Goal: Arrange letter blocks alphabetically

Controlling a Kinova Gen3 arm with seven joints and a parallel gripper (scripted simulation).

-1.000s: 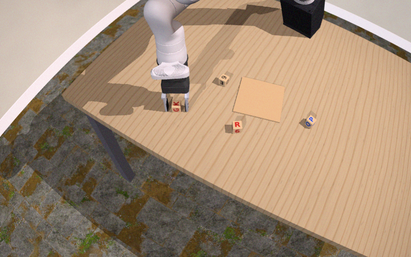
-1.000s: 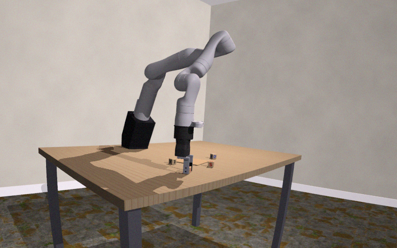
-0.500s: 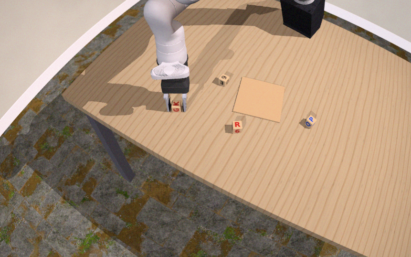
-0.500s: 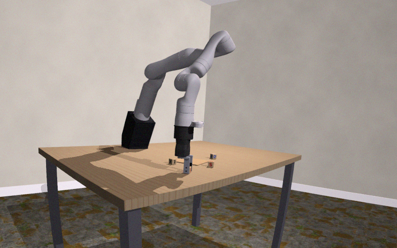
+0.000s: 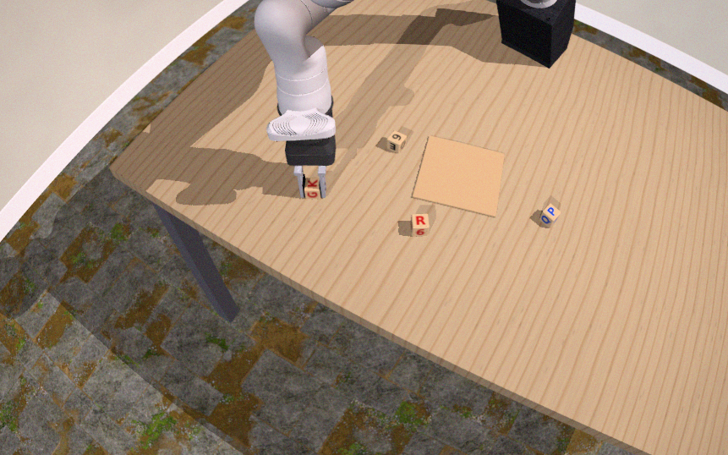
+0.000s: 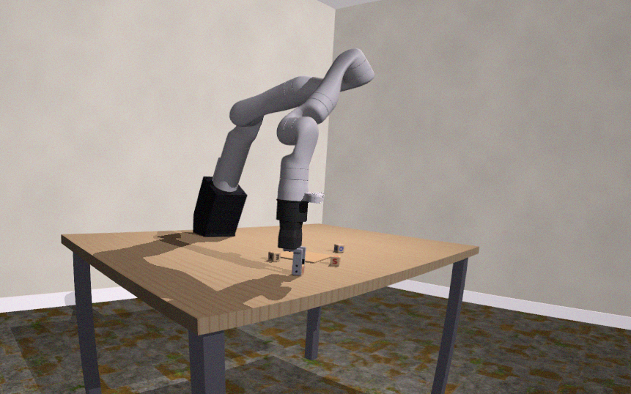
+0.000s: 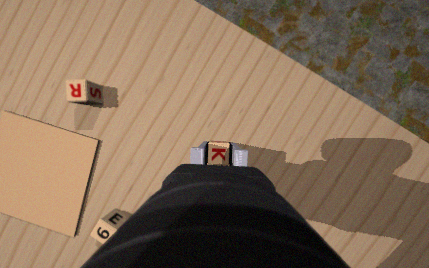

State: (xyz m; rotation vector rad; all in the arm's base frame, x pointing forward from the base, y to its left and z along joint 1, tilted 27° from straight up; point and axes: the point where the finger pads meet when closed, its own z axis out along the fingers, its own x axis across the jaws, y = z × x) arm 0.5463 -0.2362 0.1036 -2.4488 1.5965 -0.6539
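Right now the tan mat is 21 cm to the left of my hand, 13 cm behind it and 2 cm below it. Also, from my hand: block 15 cm behind, 9 cm to the left, 1 cm below.
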